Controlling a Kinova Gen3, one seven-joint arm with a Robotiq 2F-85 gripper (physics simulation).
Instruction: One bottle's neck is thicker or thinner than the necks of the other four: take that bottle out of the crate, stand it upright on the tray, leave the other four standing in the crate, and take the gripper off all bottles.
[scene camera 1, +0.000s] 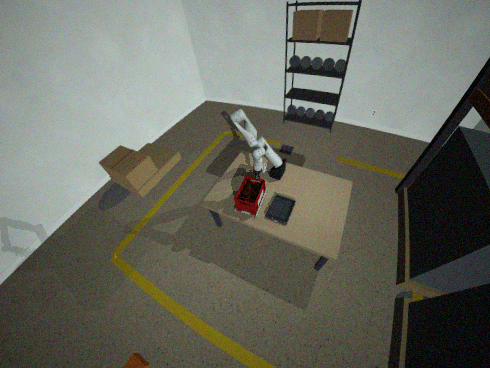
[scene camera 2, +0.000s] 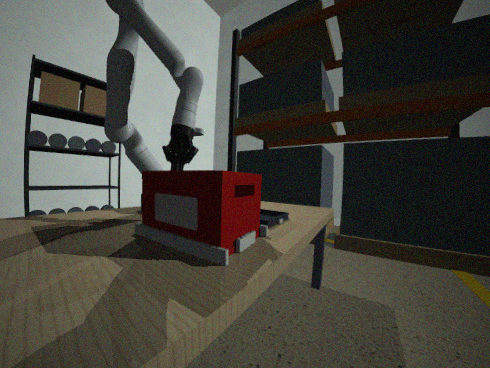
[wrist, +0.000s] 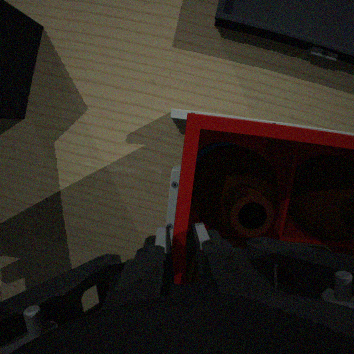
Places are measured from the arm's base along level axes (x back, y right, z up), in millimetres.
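Where they show: gripper, fingertip midpoint: (scene camera 1: 257, 179) (wrist: 181, 240); arm's base at its link origin: (scene camera 1: 278, 164).
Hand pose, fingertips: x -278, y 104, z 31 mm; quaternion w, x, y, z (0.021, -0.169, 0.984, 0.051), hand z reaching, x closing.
Observation:
Each offset is from my fingertips to the top centre of the thing. "spot": to the spot under its first point. Level surfaces: height alone.
The red crate {dx -133, dy +4, dz +11 mm} (scene camera 1: 246, 206) (scene camera 2: 240, 215) (wrist: 235, 127) stands on the table. In the wrist view, a brown bottle {dx -37, dy -24, dz -1 mm} (wrist: 237, 215) stands in its corner compartment, its round mouth facing up. Part of another bottle {spot: dx -105, dy -26, dz -41 mm} (wrist: 325, 215) shows to its right. Other bottles are dark or hidden by the walls and gripper, so their necks cannot be compared. My gripper (scene camera 1: 257, 176) (scene camera 2: 176, 169) (wrist: 181, 240) is at the crate's end wall, fingers nearly together on either side of that wall. It is shut on the wall, with no bottle between the fingers. The dark tray {dx -115, dy -281, dz -139 mm} (scene camera 1: 280, 209) (scene camera 2: 272, 218) (wrist: 295, 27) bears no bottle.
The table {dz -164 mm} (scene camera 1: 325, 200) carries the crate, tray and the arm's black base (scene camera 1: 277, 169) (wrist: 15, 65). Light grey strips {spot: dx -196, dy +102, dz -148 mm} (scene camera 2: 185, 245) run around the crate's foot. Cardboard boxes (scene camera 1: 140, 175) lie on the floor at the left. A tall rack (scene camera 2: 233, 100) stands beyond the table.

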